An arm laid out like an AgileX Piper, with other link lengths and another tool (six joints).
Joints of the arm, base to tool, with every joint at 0 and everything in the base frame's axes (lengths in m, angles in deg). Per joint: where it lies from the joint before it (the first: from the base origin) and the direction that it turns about. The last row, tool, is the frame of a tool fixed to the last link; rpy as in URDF.
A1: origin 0 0 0.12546 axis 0 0 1
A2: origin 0 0 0 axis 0 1 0
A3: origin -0.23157 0 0.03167 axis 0 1 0
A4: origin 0.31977 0 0.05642 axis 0.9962 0 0.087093
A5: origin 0 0 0 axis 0 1 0
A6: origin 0.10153 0 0.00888 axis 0.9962 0 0.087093
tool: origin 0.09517 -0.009 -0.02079 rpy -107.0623 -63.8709 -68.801
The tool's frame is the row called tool.
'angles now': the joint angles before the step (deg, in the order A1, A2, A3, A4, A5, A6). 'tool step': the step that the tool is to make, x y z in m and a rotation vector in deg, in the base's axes. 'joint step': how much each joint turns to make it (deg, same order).
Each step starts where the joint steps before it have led.
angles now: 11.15 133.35 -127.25 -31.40 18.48 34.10
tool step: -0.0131 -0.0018 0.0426 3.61 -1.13 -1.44
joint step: 0.04 -4.50 -0.03 3.30 3.13 -0.01
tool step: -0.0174 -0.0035 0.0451 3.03 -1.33 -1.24
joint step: 0.00 -4.89 -0.01 2.58 3.36 0.00
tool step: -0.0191 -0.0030 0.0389 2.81 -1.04 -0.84
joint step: 0.00 -4.48 0.06 2.35 3.13 0.01
